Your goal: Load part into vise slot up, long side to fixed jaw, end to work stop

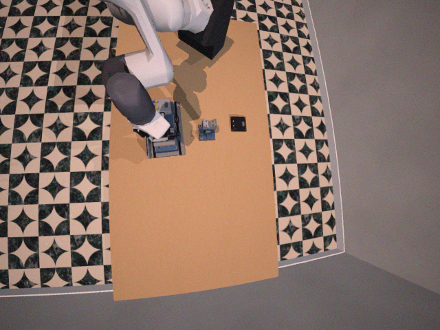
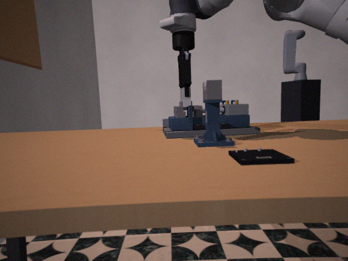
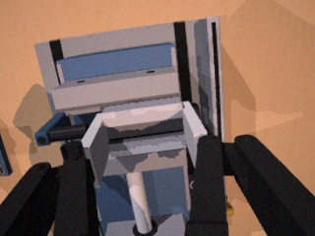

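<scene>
Now: the part 20 mm below my hand. From my hand the other things lie so: fixed jaw (30 mm ahead, 10 mm to the left, 50 mm below); then work stop (20 mm ahead, 60 mm to the left, 30 mm below); then air cylinder rod (80 mm behind, 40 mm to the left, 50 mm below).
</scene>
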